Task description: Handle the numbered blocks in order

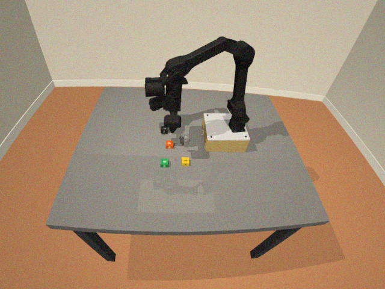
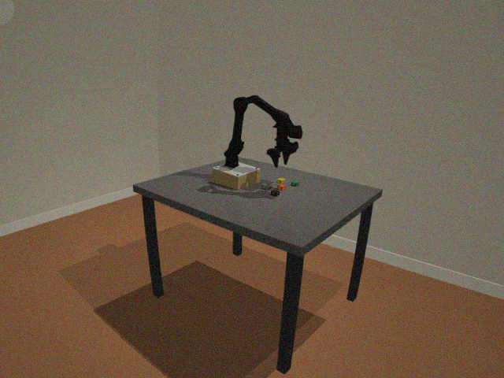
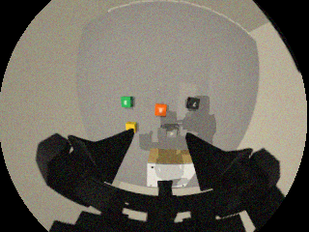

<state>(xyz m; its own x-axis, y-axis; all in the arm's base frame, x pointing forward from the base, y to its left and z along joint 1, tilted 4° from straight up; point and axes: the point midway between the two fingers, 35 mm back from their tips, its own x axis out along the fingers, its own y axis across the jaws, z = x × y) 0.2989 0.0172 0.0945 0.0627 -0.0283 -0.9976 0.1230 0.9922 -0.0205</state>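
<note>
My gripper tip is now 110 mm above the yellow block, 100 mm to the right of it and 50 mm past it. From my gripper tip the other things lie so: black block (110 mm below, 100 mm to the right, 30 mm ahead); then orange block (110 mm below, 10 mm ahead); then grey block (110 mm below, 70 mm behind, 40 mm to the right).
</note>
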